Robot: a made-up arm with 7 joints.
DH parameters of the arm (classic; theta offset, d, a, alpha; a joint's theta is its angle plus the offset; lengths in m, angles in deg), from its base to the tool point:
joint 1: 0 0.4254 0 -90
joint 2: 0 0 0 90
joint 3: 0 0.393 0.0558 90
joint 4: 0 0 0.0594 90
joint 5: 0 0.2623 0 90
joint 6: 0 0 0.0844 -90
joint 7: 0 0.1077 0 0
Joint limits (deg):
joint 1: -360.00..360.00
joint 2: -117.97..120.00
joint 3: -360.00..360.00
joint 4: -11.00..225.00
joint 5: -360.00..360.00
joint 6: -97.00..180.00
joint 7: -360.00..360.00
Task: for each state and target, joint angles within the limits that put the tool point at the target. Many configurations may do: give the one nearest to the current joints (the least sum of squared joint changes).
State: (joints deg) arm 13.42 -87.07 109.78 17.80 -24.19 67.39 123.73
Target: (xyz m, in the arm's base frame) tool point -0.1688 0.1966 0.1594
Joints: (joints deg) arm 17.37 -95.55 139.24 44.07 -22.40 53.54 123.73
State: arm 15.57 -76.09 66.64 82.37 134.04 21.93 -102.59
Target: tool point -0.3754 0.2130 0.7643
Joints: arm 24.70 -76.25 57.10 76.39 134.04 16.76 -102.59
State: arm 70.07 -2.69 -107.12 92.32 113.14 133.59 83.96
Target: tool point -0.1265 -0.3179 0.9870
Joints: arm 28.71 -27.23 -112.87 117.48 126.84 143.59 83.96
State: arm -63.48 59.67 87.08 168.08 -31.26 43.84 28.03
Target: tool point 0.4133 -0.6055 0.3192
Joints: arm -77.78 88.21 72.82 140.34 -30.66 73.28 28.03
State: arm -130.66 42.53 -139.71 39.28 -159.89 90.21 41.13
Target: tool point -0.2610 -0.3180 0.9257
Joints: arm -105.98 74.28 -151.28 78.82 -161.04 99.35 41.13
